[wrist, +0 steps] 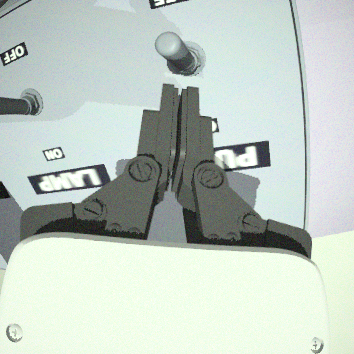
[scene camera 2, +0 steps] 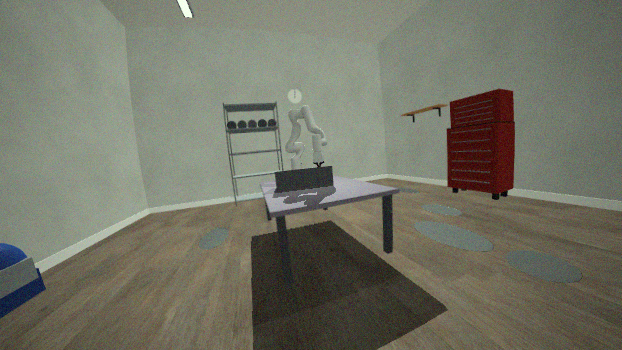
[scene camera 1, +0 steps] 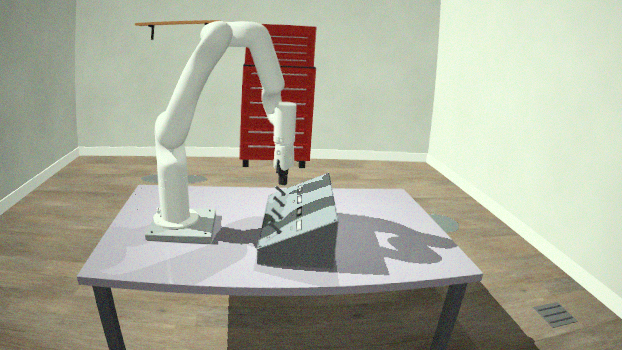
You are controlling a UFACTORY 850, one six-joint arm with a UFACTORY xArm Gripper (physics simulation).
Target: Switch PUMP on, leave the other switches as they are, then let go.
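The grey sloped switch panel point(scene camera 1: 315, 218) point(scene camera 2: 304, 179) point(wrist: 260, 100) stands on the table; scene camera 2 shows its dark back. The PUMP lever point(scene camera 1: 280, 191) point(wrist: 177, 52) is the farthest one in scene camera 1 and tilts to the OFF side, away from its name plate point(wrist: 247, 155). The LAMP lever point(wrist: 14, 105) shows at the left of the wrist view. My gripper point(scene camera 1: 283, 183) point(scene camera 2: 319, 165) point(wrist: 176, 106) is shut and empty, above the panel's far end. In the wrist view its tips are on the ON side of the PUMP lever, with a small gap in the image; depth is unclear.
The other levers point(scene camera 1: 276, 214) stand in a row nearer scene camera 1, also tilted toward the robot base point(scene camera 1: 181, 234). The panel rests on the pale table point(scene camera 1: 165, 267) point(scene camera 2: 365, 188). A red tool cabinet point(scene camera 1: 300, 110) point(scene camera 2: 504, 155) and a shelf rack point(scene camera 2: 249, 107) stand away from the table.
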